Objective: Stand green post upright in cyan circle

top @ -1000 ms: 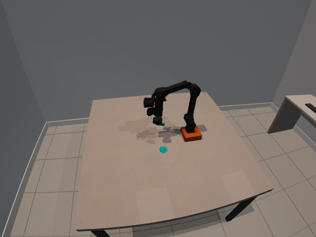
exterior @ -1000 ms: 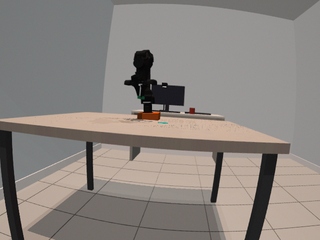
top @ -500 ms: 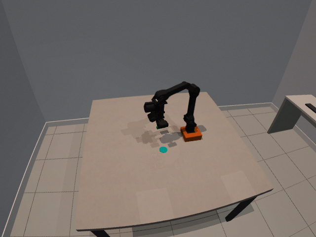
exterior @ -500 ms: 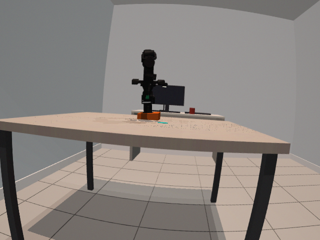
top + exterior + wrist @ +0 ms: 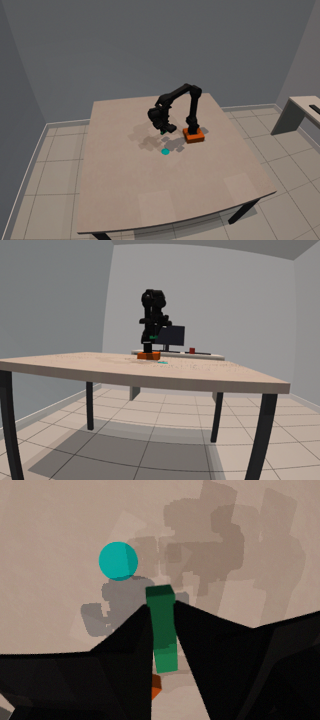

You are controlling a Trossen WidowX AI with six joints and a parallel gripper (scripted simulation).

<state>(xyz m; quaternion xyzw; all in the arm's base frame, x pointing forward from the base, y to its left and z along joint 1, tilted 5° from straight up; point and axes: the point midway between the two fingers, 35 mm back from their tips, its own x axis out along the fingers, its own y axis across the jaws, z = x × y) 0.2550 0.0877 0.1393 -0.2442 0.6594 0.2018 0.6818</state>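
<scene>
Right now the cyan circle is 14 cm below my gripper tip, 5 cm to the left of it and 2 cm behind it. Also, from my gripper tip: green post (2 cm behind, 1 cm to the right).
</scene>
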